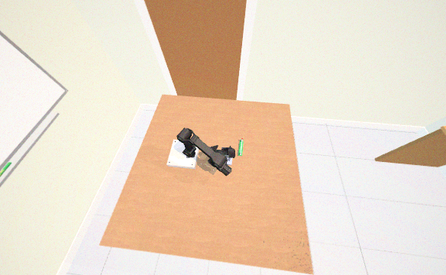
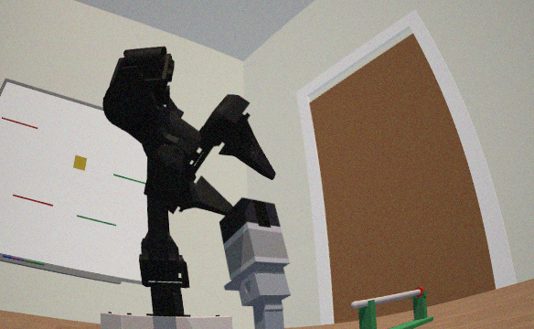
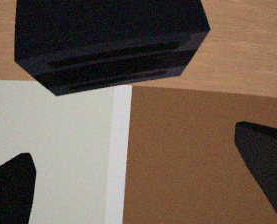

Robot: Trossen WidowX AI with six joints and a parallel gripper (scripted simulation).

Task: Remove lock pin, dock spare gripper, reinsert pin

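My gripper tip is 150 mm short of the green stand, 70 mm to the right of it and 180 mm above it. Also, from my gripper tip: grey mount (20 mm ahead, 20 mm to the right, 150 mm below); then spare gripper (20 mm ahead, 20 mm to the right, 80 mm below).
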